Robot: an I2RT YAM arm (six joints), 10 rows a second.
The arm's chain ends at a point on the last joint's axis. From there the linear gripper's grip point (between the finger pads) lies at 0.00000 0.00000 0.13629 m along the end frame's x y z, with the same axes.
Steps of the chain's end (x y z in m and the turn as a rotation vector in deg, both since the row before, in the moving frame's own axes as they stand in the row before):
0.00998, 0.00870, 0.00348, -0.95, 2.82, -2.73
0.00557, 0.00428, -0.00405, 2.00, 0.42, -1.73
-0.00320, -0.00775, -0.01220, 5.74, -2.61, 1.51
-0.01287, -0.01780, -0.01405, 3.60, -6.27, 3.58
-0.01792, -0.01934, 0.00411, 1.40, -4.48, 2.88
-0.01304, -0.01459, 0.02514, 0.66, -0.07, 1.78
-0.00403, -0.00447, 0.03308, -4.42, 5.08, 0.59
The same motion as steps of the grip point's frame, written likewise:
0.01674, 0.01080, 0.00330, -0.95, 2.82, -2.73
0.00650, -0.00049, -0.00414, 2.00, 0.42, -1.73
-0.00922, -0.02146, -0.01302, 5.74, -2.61, 1.51
-0.02747, -0.02680, -0.01513, 3.60, -6.27, 3.58
-0.02848, -0.02293, 0.00365, 1.40, -4.48, 2.88
-0.01318, -0.01616, 0.02513, 0.66, -0.07, 1.78
0.00797, 0.00608, 0.03214, -4.42, 5.08, 0.59

